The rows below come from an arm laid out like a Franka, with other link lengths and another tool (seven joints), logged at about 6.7 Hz.
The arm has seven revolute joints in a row. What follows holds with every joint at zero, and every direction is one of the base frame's.
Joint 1 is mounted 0.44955 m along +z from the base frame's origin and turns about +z.
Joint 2 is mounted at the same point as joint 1 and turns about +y.
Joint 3 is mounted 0.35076 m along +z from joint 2 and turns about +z.
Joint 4 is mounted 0.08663 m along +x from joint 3 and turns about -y.
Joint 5 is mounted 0.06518 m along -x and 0.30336 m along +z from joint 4 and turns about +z.
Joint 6 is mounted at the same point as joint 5 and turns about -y.
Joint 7 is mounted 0.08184 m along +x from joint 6 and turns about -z.
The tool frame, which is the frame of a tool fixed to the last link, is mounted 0.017 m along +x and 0.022 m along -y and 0.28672 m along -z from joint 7; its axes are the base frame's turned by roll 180, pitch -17.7 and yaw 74.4 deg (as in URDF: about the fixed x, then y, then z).
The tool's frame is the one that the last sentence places.
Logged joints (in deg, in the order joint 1, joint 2, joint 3, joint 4, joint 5, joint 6, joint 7), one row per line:
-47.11, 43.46, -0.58, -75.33, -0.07, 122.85, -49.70
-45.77, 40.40, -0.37, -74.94, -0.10, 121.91, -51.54
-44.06, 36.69, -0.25, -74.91, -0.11, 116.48, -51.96
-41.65, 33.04, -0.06, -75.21, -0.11, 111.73, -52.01
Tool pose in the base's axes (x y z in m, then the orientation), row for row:
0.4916, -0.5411, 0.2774, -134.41, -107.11, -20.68
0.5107, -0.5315, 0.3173, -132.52, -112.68, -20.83
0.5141, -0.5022, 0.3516, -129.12, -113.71, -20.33
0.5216, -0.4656, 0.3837, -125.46, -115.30, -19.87
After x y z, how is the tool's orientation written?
As a rotation vector, in degrees.
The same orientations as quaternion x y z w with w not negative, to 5 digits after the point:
-0.77505, -0.61763, -0.11925, 0.06011
-0.75576, -0.64261, -0.11879, 0.04195
-0.74399, -0.65520, -0.11714, 0.05888
-0.72935, -0.67028, -0.11551, 0.07368

